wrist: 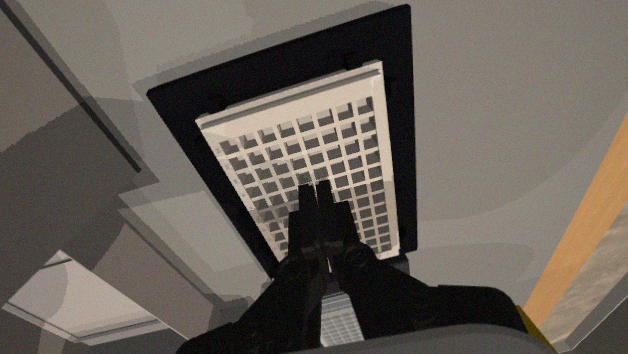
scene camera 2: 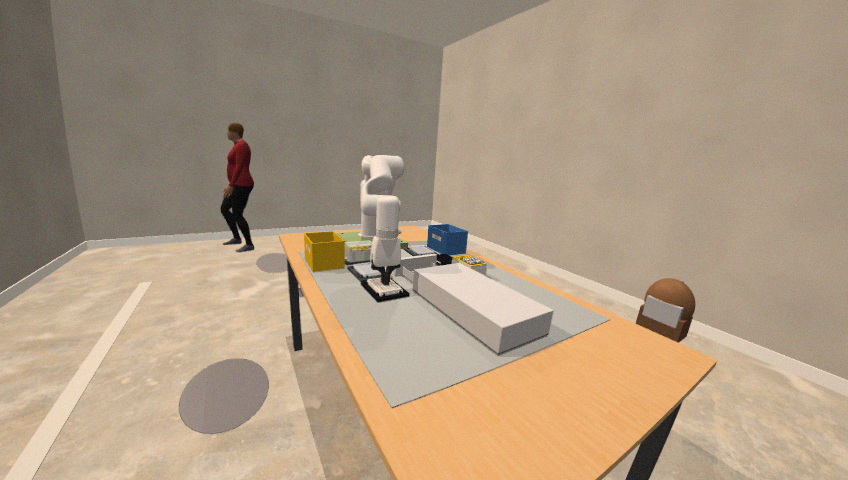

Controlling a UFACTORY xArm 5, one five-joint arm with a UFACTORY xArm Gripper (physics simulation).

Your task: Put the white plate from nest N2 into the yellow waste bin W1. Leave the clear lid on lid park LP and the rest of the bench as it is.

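Places are measured from the arm's base along level axes (x right, y up, z back), in millimetres.
Pixels of known places: gripper, between the fingertips: (wrist: 318,201) (scene camera 2: 385,284); arm's base, origin of its link: (scene camera 2: 369,235).
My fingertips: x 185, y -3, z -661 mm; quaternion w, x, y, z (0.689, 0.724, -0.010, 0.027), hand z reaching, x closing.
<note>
For each thing: its middle in the pictures, then the offset to it from my fingertips. "spot": a spot on its surface instead. Level surfaces: height alone.
- white plate, middle of its body: (wrist: 321,199) (scene camera 2: 384,285) dx +1, dy -7, dz +5 mm
- black nest, middle of its body: (wrist: 320,192) (scene camera 2: 384,287) dx +1, dy -15, dz +5 mm
- yellow waste bin, middle of its body: (scene camera 2: 323,250) dx +136, dy +34, dz +362 mm
- smaller grey block, a spot on its surface: (scene camera 2: 418,260) spot: dx -197, dy +31, dz +113 mm
- blue bin, middle of its body: (scene camera 2: 446,239) dx -510, dy +34, dz +366 mm
- yellow-edged tray, middle of its body: (scene camera 2: 468,266) dx -378, dy +18, dz +6 mm
- table, height of its surface: dy -29 mm
The white plate (scene camera 2: 376,287) (wrist: 295,107), a grid of square wells, lies flat in a black nest (scene camera 2: 393,296) (wrist: 280,70) on the grey mat. Nest labels cannot be read. My gripper (scene camera 2: 385,283) (wrist: 318,201) is shut and empty, pointing down over the plate; the exact gap between tips and plate cannot be told. The yellow waste bin (scene camera 2: 324,252) (wrist: 534,327) stands at the table's left edge, beyond the nest in the scene view. A pale, gridded piece (wrist: 342,320) shows between the finger linkages in the wrist view. I cannot tell which item is the clear lid.
A long pale box (scene camera 2: 482,303) lies right of the nest, with a smaller grey block (scene camera 2: 418,260) behind it. A blue bin (scene camera 2: 447,240) and a yellow-edged tray (scene camera 2: 470,261) stand further back. A person (scene camera 2: 239,172) is on the floor beyond the table (scene camera 2: 535,416).
</note>
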